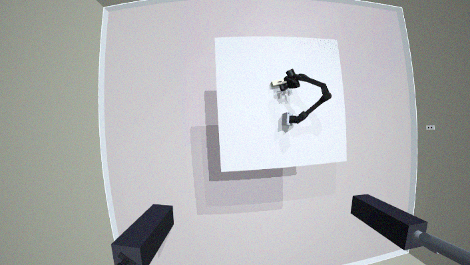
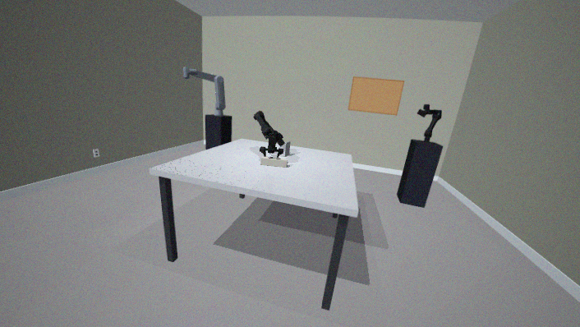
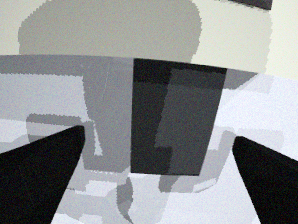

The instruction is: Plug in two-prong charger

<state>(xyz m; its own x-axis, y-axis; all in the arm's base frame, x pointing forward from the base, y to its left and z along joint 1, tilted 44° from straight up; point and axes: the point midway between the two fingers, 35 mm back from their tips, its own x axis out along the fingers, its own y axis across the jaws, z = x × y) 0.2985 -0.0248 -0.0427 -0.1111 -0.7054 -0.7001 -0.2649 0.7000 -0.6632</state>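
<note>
Right now my gripper tip is 40 mm short of the dark charger, 10 mm to the right of it and 10 mm below it.
</note>
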